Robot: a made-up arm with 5 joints.
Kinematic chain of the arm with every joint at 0, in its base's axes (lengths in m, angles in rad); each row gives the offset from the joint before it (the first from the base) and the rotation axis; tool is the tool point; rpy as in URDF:
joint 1: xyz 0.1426 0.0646 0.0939 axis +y
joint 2: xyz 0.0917 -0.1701 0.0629 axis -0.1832 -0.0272 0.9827
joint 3: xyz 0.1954 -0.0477 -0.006 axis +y
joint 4: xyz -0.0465 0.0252 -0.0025 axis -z
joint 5: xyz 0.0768 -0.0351 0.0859 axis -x
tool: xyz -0.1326 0.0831 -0.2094 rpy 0 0 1.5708
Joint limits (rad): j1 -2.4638..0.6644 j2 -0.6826..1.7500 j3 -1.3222..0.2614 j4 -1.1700..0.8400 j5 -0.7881..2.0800
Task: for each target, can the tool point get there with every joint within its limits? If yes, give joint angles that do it. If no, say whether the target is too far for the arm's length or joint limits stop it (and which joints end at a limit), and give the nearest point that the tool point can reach.
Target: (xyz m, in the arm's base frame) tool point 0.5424 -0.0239 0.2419
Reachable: yes | joints -0.2465 0.9700 -0.7328 -0.6215 1.2148
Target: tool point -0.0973 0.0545 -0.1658
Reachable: no: joint limits stop it (at a limit: joint 1, joint 2, joint 3) | nearest point 0.0687 0.0341 -0.0632 | short by 0.196 m
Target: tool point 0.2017 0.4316 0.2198
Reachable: no: joint limits stop it (at a limit: joint 2, joint 3, joint 4, joint 5) | nearest point 0.2316 0.3123 0.2835 | short by 0.139 m
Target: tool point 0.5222 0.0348 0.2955
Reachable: yes | joints -0.2205 1.2556 -0.0619 -0.5589 1.6937
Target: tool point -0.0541 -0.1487 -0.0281
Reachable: no: joint limits stop it (at a limit: joint 2, joint 4, joint 5) | nearest point -0.0268 -0.2027 -0.0111 | short by 0.063 m
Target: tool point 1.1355 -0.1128 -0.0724
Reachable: no: too far | nearest point 0.6682 -0.1084 0.0059 | short by 0.474 m
